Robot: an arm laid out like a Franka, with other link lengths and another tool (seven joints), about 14 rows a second.
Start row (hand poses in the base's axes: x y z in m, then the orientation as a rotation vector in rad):
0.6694, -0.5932, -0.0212, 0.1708, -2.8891, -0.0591
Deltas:
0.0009, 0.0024, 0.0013, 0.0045, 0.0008, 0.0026
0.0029, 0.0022, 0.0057, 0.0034, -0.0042, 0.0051
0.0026, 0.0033, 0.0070, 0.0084, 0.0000, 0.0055
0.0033, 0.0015, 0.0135, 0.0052, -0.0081, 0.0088
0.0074, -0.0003, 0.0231, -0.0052, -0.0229, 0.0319
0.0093, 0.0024, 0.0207, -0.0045, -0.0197, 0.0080
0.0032, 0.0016, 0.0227, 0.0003, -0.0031, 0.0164
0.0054, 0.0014, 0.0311, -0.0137, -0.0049, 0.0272
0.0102, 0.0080, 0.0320, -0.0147, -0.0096, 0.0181
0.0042, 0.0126, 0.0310, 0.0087, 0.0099, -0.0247
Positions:
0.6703, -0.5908, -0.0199, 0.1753, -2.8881, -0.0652
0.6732, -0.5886, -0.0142, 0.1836, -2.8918, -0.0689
0.6758, -0.5853, -0.0072, 0.1931, -2.8913, -0.0801
0.6791, -0.5838, 0.0063, 0.2075, -2.8984, -0.0855
0.6865, -0.5841, 0.0294, 0.2553, -2.9166, -0.0705
0.6958, -0.5817, 0.0501, 0.2684, -2.9348, -0.0605
0.6990, -0.5801, 0.0728, 0.2928, -2.9353, -0.0582
0.7044, -0.5787, 0.1039, 0.3312, -2.9346, -0.0336
0.7146, -0.5707, 0.1359, 0.3566, -2.9396, -0.0079
0.7188, -0.5581, 0.1669, 0.3206, -2.9349, -0.0257

